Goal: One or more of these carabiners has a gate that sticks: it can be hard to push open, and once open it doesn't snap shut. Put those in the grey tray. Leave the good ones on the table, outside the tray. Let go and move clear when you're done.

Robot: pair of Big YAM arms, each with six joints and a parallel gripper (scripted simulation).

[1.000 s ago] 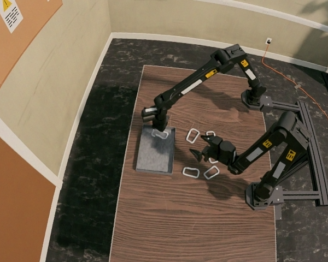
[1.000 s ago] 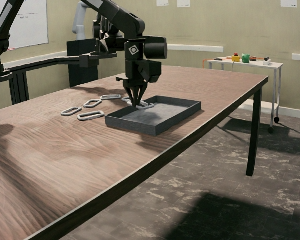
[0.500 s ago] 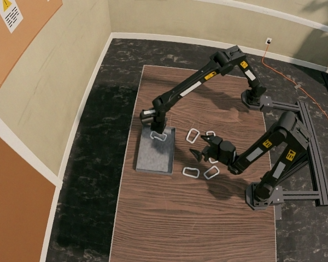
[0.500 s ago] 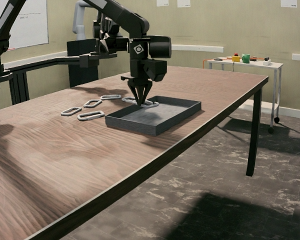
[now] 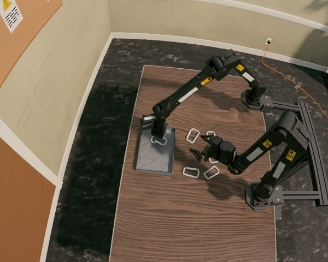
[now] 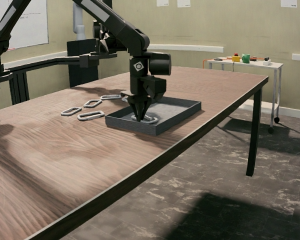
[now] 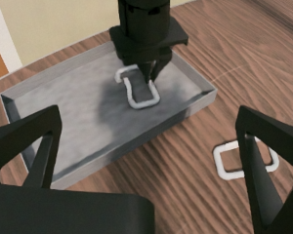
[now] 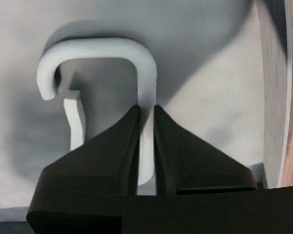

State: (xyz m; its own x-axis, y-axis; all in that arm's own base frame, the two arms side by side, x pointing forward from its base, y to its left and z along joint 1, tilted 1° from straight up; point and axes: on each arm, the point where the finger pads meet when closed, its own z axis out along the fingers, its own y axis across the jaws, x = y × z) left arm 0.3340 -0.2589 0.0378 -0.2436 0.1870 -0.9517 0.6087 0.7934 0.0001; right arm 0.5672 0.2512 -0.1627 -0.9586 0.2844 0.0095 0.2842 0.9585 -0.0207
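The grey tray lies 8 cm to the left of my right hand and 1 cm below it.
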